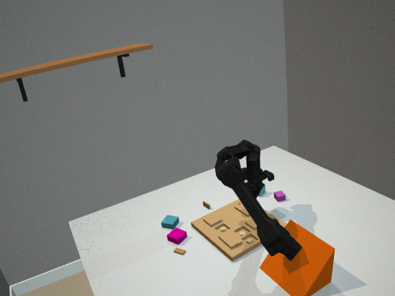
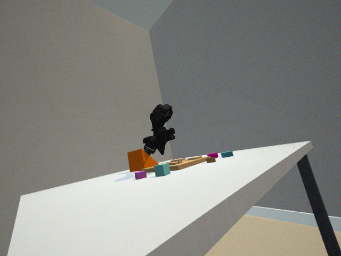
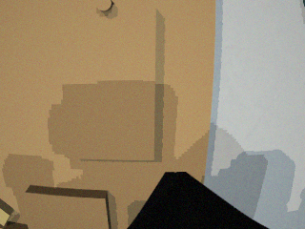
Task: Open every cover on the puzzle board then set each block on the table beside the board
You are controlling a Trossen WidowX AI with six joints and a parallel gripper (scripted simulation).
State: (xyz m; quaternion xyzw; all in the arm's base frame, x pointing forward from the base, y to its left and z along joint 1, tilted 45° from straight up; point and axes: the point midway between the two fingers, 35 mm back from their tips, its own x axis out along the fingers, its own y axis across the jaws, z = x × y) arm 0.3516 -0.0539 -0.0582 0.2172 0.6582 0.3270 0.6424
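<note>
My gripper tip is now 12 cm to the right of the tan puzzle board, 6 cm above it and 5 cm past it. Also, from my gripper tip: teal cube: 13 cm ahead, 11 cm to the right, 6 cm below; purple block: 16 cm to the right, 7 cm below, 4 cm ahead; magenta block: 37 cm to the left, 7 cm below, 4 cm ahead.
</note>
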